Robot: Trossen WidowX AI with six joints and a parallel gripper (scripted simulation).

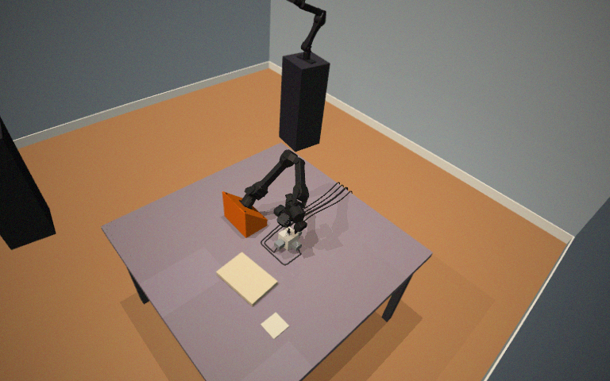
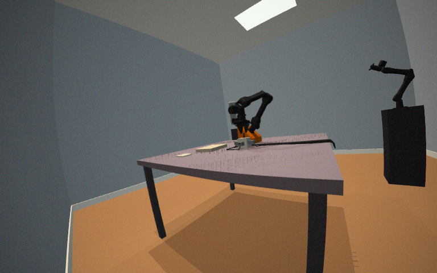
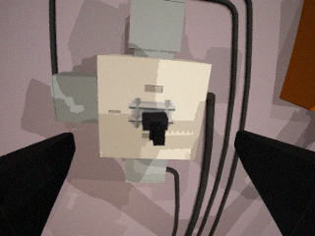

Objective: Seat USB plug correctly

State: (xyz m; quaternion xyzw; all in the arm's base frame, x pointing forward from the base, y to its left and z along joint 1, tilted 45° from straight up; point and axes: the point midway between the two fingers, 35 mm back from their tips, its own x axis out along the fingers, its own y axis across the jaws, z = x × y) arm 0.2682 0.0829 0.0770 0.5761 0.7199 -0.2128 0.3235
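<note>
Now: gripper tip 20 mm above the black USB plug. Also, from my gripper tip: small beige square: 370 mm ahead, 310 mm to the right, 110 mm below; beige slab: 300 mm to the right, 100 mm below, 90 mm ahead.
</note>
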